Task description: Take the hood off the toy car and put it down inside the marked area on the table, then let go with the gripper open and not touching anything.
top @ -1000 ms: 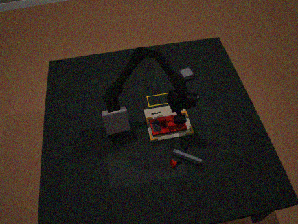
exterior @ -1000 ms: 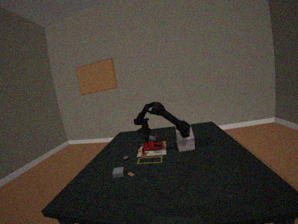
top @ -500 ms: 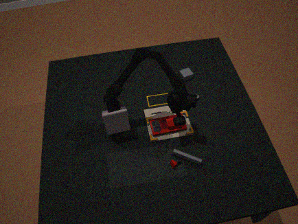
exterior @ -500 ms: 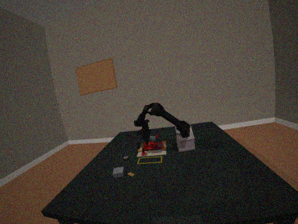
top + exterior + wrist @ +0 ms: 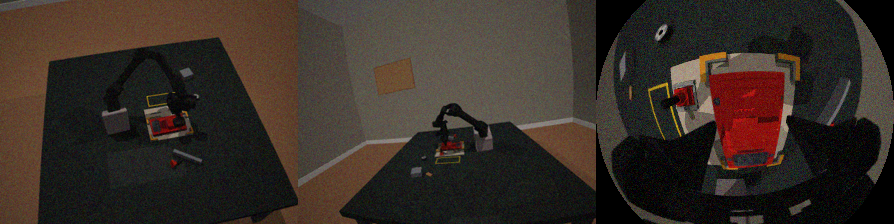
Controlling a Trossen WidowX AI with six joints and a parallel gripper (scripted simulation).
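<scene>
Right now the red hood is 1 cm below my gripper tip.
</scene>
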